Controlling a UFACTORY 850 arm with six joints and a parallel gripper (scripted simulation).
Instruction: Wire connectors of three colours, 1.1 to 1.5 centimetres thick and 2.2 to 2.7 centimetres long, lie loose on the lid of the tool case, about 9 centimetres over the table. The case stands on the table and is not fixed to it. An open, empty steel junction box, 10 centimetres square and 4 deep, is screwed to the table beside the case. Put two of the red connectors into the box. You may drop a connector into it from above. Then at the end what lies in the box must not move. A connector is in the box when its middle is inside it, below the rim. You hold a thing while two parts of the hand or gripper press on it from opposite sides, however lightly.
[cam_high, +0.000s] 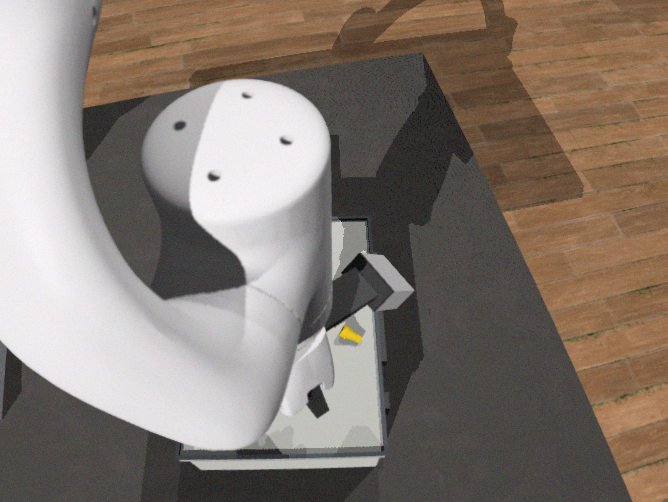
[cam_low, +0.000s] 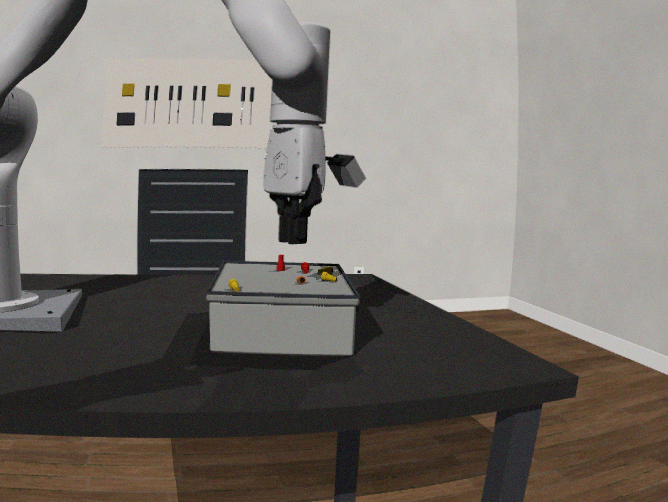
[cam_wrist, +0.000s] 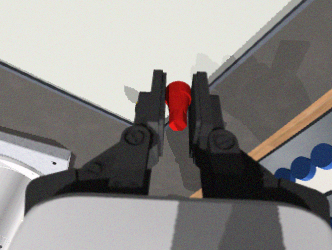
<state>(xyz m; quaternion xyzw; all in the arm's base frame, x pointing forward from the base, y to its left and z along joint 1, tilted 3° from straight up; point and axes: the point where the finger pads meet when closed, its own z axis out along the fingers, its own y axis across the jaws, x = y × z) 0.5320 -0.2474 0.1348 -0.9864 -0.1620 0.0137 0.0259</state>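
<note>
The steel junction box lies 36 cm to the left of my hand, 18 cm below it and 8 cm ahead of it. Round my hand: tool case (11 cm below, 9 cm to the left, 1 cm ahead); orange connector (9 cm below, 5 cm to the left, 3 cm ahead).
</note>
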